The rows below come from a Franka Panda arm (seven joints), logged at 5 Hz.
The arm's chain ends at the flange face. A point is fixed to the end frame.
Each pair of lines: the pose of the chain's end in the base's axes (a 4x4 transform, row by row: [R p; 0 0 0 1], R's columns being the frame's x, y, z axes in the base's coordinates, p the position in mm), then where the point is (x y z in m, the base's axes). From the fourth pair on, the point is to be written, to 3 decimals.
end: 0.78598 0.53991 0.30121 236.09; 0.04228 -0.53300 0.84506 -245.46; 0.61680 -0.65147 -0.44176 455.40; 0 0 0 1
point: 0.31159 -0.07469 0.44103
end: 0.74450 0.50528 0.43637 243.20; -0.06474 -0.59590 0.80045 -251.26; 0.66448 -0.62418 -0.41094 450.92; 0 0 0 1
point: 0.34116 -0.09183 0.44353
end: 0.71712 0.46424 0.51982 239.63; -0.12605 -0.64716 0.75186 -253.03; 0.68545 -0.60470 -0.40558 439.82; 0 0 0 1
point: 0.35216 -0.10346 0.43378
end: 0.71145 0.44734 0.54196 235.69; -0.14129 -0.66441 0.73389 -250.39; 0.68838 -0.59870 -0.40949 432.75; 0 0 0 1
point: 0.352 -0.104 0.426
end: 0.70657 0.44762 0.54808 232.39; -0.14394 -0.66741 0.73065 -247.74; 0.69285 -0.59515 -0.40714 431.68; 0 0 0 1
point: 0.350 -0.102 0.425
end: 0.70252 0.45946 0.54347 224.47; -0.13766 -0.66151 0.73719 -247.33; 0.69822 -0.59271 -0.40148 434.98; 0 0 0 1
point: 0.340 -0.100 0.430
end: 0.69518 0.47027 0.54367 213.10; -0.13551 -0.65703 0.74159 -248.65; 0.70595 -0.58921 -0.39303 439.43; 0 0 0 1
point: 0.328 -0.101 0.436
